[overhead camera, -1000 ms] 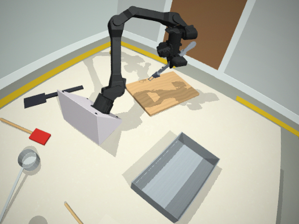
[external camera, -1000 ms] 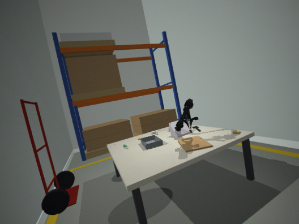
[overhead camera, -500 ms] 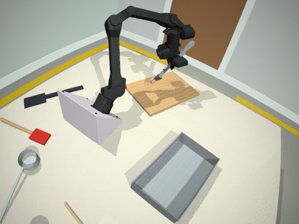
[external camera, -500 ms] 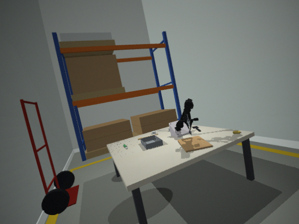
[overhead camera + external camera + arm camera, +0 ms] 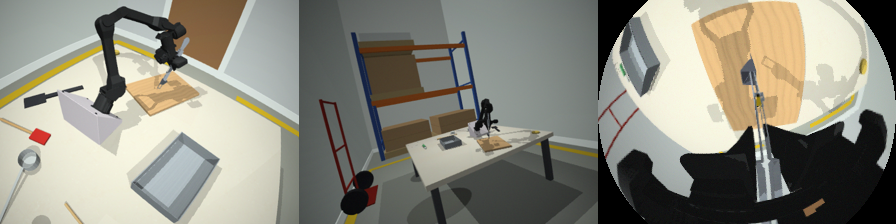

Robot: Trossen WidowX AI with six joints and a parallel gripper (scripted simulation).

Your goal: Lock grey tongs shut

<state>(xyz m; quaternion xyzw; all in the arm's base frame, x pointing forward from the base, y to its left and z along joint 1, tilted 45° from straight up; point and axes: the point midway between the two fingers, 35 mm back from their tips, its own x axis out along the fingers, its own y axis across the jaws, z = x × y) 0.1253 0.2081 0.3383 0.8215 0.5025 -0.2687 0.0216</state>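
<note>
The wooden board is 14 cm below my gripper tip, 2 cm behind it and 1 cm to the right of it. From my gripper tip the other things lie so: roasting tin: 43 cm to the right, 24 cm ahead, 12 cm below; yellow disc: 48 cm behind, 15 cm to the left, 14 cm below; black spatula: 46 cm behind, 42 cm to the right, 14 cm below.
</note>
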